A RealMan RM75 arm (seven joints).
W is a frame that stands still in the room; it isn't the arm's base.
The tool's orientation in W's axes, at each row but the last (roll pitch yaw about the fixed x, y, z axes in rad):
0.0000, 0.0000, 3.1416
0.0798, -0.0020, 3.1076
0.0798, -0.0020, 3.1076
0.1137, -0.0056, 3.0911
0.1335, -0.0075, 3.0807
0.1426, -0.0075, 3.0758
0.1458, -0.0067, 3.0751
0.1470, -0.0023, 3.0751
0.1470, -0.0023, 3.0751
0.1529, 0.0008, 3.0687
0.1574, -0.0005, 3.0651
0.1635, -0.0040, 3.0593
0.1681, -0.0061, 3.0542
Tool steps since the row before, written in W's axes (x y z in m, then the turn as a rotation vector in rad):
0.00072, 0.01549, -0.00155, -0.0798, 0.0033, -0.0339
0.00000, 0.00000, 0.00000, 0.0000, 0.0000, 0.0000
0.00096, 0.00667, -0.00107, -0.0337, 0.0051, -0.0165
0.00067, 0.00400, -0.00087, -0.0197, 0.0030, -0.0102
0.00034, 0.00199, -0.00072, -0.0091, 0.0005, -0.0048
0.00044, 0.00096, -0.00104, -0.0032, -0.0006, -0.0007
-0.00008, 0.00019, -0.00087, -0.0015, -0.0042, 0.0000
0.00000, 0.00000, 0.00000, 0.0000, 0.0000, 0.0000
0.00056, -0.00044, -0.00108, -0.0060, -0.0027, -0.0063
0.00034, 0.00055, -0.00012, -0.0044, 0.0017, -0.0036
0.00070, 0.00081, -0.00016, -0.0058, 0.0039, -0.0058
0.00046, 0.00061, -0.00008, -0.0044, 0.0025, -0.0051
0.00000, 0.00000, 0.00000, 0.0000, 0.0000, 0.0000
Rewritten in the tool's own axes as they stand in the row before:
-0.00072, -0.01549, -0.00155, 0.0798, -0.0033, -0.0339
0.00000, 0.00000, 0.00000, 0.0000, 0.0000, 0.0000
-0.00073, -0.00676, -0.00053, 0.0338, -0.0053, -0.0162
-0.00047, -0.00410, -0.00040, 0.0198, -0.0032, -0.0100
-0.00022, -0.00208, -0.00044, 0.0091, -0.0006, -0.0048
-0.00038, -0.00112, -0.00089, 0.0031, 0.0007, -0.0008
0.00009, -0.00031, -0.00083, 0.0012, 0.0042, -0.0006
0.00000, 0.00000, 0.00000, 0.0000, 0.0000, 0.0000
-0.00059, 0.00024, -0.00113, 0.0058, 0.0021, -0.0067
-0.00030, -0.00058, -0.00003, 0.0045, -0.0019, -0.0033
-0.00064, -0.00088, -0.00002, 0.0061, -0.0043, -0.0052
-0.00041, -0.00065, 0.00003, 0.0046, -0.0029, -0.0047
0.00000, 0.00000, 0.00000, 0.0000, 0.0000, 0.0000

